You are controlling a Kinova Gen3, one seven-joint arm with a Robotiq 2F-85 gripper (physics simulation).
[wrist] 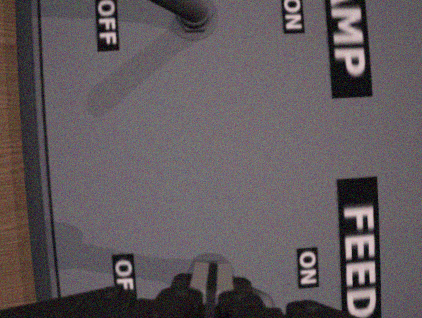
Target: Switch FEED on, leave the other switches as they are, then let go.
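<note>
The FEED label is at the lower right of the wrist view, with its ON mark to the left of it and its OFF mark, partly covered, further left. The round collar of the FEED switch shows as a thin arc just above the fingertips. Its lever is hidden behind the gripper, so its position cannot be told. My gripper is shut and empty, in front of the FEED switch at the bottom of the view.
Another switch, beside the partly visible label ending in AMP, stands at the top with its lever leaning toward OFF. The grey panel ends at a dark edge on the left, with the wooden table beyond.
</note>
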